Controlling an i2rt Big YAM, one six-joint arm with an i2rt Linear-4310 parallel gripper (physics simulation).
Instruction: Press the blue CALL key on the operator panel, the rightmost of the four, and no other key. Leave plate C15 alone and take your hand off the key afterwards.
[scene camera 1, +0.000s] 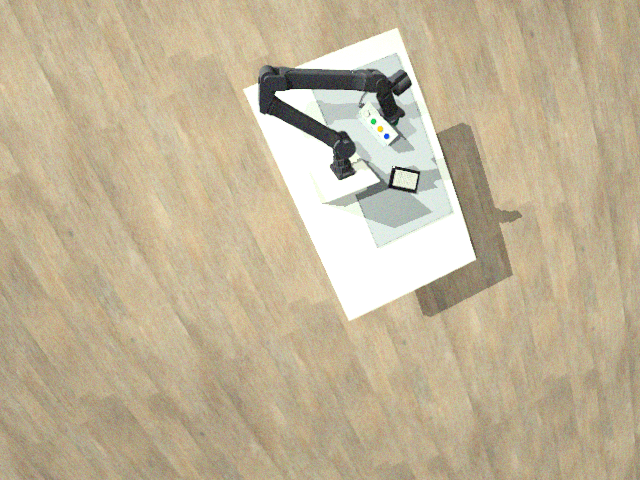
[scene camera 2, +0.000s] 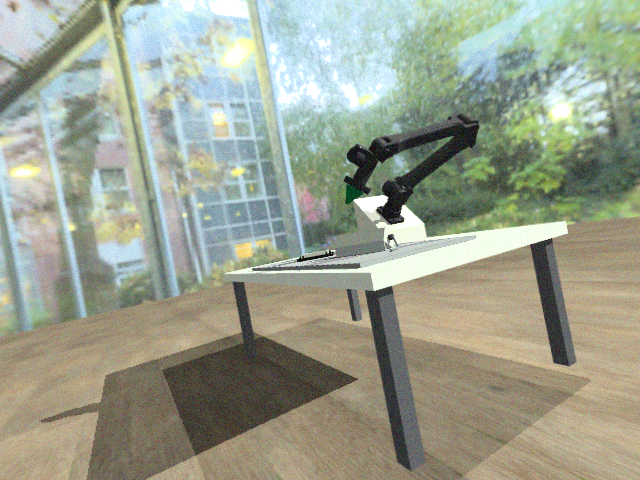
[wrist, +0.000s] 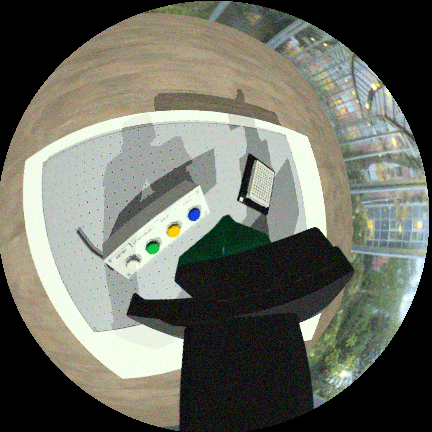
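Pixels of known places: gripper, fingertip midpoint: (scene camera 1: 396, 124) (scene camera 2: 346, 204) (wrist: 227, 220); arm's base, origin of the base link: (scene camera 1: 342, 170) (scene camera 2: 389, 215).
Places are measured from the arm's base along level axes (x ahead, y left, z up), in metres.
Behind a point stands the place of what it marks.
Note:
The white operator panel (scene camera 1: 391, 134) {x 0.319, y 0.077, z -0.057 m} (wrist: 186, 205) {x 0.314, y 0.092, z -0.058 m} carries a row of four keys: white (scene camera 1: 367, 113) {x 0.239, y 0.216, z -0.059 m} (wrist: 132, 263) {x 0.239, y 0.216, z -0.059 m}, green (scene camera 1: 373, 121) {x 0.255, y 0.170, z -0.061 m} (wrist: 152, 247) {x 0.257, y 0.171, z -0.060 m}, yellow (scene camera 1: 379, 128) {x 0.272, y 0.127, z -0.061 m} (wrist: 173, 230) {x 0.276, y 0.126, z -0.060 m} and blue (scene camera 1: 386, 136) {x 0.293, y 0.078, z -0.062 m} (wrist: 194, 214) {x 0.294, y 0.080, z -0.060 m}. The blue key is at the end nearer the plate and is uncovered in the wrist view. My gripper (scene camera 1: 395, 122) {x 0.288, y 0.090, z 0.072 m} (scene camera 2: 348, 202) {x 0.288, y 0.090, z 0.072 m} (wrist: 227, 220) {x 0.288, y 0.090, z 0.072 m} is shut and empty, its green fingers pointing down. It hangs well above the table, beside the panel, and touches no key. A pale plate (scene camera 1: 404, 179) {x 0.329, y -0.162, z -0.105 m} (wrist: 261, 185) {x 0.329, y -0.158, z -0.106 m}, seemingly C15, lies in a black holder, apart from the gripper.
The grey perforated mat (scene camera 1: 408, 214) {x 0.297, y -0.356, z -0.131 m} (wrist: 65, 200) {x 0.402, y 0.375, z -0.130 m} lies on the white table (scene camera 1: 356, 279) {x -0.118, y -0.590, z -0.144 m} (scene camera 2: 454, 260) {x 0.311, y 0.589, z -0.171 m} under the panel and holder. A dark cable (wrist: 89, 244) {x 0.287, y 0.326, z -0.130 m} leaves the panel's white-key end. The arm's white base block (scene camera 1: 336, 192) {x -0.082, y -0.085, z 0.087 m} (scene camera 2: 413, 227) {x -0.066, y 0.067, z -0.074 m} stands by one long table edge.

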